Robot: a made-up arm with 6 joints. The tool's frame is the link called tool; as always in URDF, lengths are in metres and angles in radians. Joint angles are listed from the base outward. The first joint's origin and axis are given. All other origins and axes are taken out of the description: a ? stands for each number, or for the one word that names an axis. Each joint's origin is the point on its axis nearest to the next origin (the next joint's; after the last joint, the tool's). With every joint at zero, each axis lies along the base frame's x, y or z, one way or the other. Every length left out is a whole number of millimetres.
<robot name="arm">
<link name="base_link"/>
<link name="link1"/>
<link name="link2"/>
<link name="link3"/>
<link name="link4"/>
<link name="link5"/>
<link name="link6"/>
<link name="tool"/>
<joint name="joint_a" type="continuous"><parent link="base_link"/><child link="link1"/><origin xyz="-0.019 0.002 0.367" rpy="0 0 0"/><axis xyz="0 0 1"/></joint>
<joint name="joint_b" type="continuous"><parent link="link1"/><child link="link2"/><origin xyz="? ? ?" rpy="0 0 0"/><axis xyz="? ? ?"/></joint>
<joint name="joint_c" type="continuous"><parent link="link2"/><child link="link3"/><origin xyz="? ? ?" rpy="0 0 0"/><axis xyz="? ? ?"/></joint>
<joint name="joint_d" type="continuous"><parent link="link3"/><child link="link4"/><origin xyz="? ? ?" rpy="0 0 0"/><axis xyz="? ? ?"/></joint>
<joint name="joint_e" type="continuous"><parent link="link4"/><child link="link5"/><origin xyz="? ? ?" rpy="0 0 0"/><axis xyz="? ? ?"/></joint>
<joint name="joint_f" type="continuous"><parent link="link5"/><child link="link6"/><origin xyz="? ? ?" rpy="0 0 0"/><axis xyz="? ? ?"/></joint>
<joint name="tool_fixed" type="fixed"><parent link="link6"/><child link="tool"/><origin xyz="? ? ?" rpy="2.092 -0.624 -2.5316"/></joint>
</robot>
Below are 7 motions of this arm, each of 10 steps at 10 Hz.
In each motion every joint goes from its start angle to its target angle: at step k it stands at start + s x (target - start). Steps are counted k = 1, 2, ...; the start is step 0. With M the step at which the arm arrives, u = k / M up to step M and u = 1 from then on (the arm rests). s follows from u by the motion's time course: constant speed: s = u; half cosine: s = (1 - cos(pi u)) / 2; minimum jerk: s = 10 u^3 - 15 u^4 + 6 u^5.
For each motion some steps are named. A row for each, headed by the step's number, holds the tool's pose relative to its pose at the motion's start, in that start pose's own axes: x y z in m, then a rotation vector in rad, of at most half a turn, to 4 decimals.
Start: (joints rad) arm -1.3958 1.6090 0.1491 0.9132 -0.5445 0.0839
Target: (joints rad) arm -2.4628 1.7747 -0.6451 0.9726 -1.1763 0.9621
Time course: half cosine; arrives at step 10
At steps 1, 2, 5, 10:
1: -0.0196 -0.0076 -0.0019 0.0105 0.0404 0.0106
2: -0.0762 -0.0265 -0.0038 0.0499 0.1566 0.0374
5: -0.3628 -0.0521 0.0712 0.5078 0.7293 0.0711
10: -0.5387 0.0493 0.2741 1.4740 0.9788 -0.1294

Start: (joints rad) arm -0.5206 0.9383 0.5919 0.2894 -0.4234 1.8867
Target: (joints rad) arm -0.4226 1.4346 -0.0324 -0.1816 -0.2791 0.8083
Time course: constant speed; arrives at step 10
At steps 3, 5, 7, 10:
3: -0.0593 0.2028 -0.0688 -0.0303 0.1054 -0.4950
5: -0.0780 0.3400 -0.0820 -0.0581 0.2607 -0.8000
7: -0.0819 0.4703 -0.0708 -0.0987 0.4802 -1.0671
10: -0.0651 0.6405 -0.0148 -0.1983 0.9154 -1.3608

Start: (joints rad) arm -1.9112 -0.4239 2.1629 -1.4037 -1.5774 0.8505
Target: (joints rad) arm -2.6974 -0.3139 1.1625 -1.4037 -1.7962 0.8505
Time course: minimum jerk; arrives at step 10
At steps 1, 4, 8, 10:
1: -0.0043 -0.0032 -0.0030 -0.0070 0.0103 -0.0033
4: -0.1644 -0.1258 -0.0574 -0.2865 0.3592 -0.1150
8: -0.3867 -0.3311 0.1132 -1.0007 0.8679 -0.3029
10: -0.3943 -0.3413 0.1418 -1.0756 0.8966 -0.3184

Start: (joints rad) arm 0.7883 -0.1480 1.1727 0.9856 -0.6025 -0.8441
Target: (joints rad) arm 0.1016 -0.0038 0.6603 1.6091 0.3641 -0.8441
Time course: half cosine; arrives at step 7
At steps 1, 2, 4, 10:
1: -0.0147 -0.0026 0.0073 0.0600 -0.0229 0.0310
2: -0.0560 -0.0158 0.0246 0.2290 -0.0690 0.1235
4: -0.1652 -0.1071 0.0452 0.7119 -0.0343 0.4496
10: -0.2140 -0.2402 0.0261 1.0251 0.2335 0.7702

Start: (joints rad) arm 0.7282 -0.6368 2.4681 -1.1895 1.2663 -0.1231
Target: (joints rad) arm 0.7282 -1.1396 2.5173 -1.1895 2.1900 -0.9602
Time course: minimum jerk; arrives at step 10
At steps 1, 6, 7, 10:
1: -0.0036 0.0012 0.0011 -0.0017 -0.0033 -0.0145
6: -0.2607 0.1310 0.0940 -0.0814 -0.1710 -1.1814
7: -0.3127 0.1703 0.1161 -0.0721 -0.1880 -1.4495
10: -0.3653 0.2155 0.1393 -0.0441 -0.1998 -1.7296

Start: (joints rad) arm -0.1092 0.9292 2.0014 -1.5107 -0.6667 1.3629
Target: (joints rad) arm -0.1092 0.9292 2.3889 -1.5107 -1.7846 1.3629
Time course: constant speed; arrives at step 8
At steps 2, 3, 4, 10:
2: 0.0238 0.0336 -0.0203 0.2153 0.1825 -0.0673
3: 0.0361 0.0508 -0.0292 0.3234 0.2763 -0.0910
4: 0.0487 0.0684 -0.0371 0.4311 0.3720 -0.1082
10: 0.1010 0.1409 -0.0592 0.8475 0.7757 -0.1092

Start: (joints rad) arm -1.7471 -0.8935 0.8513 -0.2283 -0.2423 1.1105
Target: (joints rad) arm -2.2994 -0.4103 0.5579 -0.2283 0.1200 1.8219
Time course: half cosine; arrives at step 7
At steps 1, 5, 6, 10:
1: -0.0224 0.0142 0.0054 0.0398 0.0148 0.0489
5: -0.3230 0.0574 0.1822 0.6768 0.2661 0.7882
6: -0.3584 0.0320 0.2242 0.7971 0.3203 0.9176
10: -0.3690 0.0210 0.2392 0.8402 0.3406 0.9632

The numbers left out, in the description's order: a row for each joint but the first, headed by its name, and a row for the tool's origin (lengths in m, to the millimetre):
joint_b: xyz -0.025 -0.032 0, axis 0 1 0
joint_c: xyz -0.015 0 0.496, axis 0 -1 0
joint_d: xyz 0.467 0 -0.001, axis -1 0 0
joint_e: xyz 0 -0.112 -0.008, axis 0 -1 0
joint_f: xyz -0.001 0 0.019, axis -1 0 0
tool: xyz 0 0.025 -0.006

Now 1 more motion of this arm.
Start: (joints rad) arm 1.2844 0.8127 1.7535 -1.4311 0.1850 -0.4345
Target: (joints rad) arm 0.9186 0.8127 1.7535 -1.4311 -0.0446 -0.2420
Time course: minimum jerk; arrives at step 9
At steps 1, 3, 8, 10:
1: 0.0007 0.0025 -0.0008 0.0037 -0.0004 0.0042
3: 0.0134 0.0469 -0.0130 0.0673 -0.0087 0.0771
8: 0.0586 0.2271 -0.0289 0.3088 -0.0646 0.3664
10: 0.0593 0.2298 -0.0287 0.3123 -0.0657 0.3708

